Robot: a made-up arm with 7 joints.
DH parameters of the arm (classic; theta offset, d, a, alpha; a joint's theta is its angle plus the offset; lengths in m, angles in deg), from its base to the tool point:
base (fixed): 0 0.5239 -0.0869 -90
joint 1: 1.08 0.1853 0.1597 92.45
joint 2: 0 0.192 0.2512 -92.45
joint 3: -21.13 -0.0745 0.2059 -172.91
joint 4: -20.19 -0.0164 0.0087 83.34
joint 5: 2.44 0.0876 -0.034 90
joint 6: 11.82 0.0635 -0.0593 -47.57
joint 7: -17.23 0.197 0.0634 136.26
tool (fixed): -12.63 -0.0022 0 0
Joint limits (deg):
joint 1: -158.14..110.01
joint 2: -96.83..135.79
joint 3: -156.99..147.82
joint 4: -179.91..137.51
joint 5: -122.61..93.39
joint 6: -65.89..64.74
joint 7: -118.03..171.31
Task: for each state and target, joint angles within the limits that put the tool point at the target. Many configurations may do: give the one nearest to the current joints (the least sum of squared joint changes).
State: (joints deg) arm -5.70 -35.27 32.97 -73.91 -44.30 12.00 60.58
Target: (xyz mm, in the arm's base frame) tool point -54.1 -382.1 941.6
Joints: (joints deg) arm -27.63 -67.29 46.36 -105.53 -58.22 31.46 67.18
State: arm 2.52 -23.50 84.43 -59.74 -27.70 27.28 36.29
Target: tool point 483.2 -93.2 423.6
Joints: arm 33.49 -33.48 97.68 -67.90 -31.94 33.42 36.87
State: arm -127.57 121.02 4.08 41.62 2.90 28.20 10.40
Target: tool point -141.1 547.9 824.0
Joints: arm -109.75 62.73 15.21 45.41 -32.73 32.54 21.07
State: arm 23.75 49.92 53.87 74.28 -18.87 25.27 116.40
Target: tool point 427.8 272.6 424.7
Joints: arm -8.55 24.04 41.71 75.90 -39.70 29.74 116.83
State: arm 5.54 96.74 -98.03 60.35 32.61 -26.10 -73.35
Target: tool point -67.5 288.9 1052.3
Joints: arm 7.40 91.43 -114.02 49.93 18.66 -12.24 -75.83
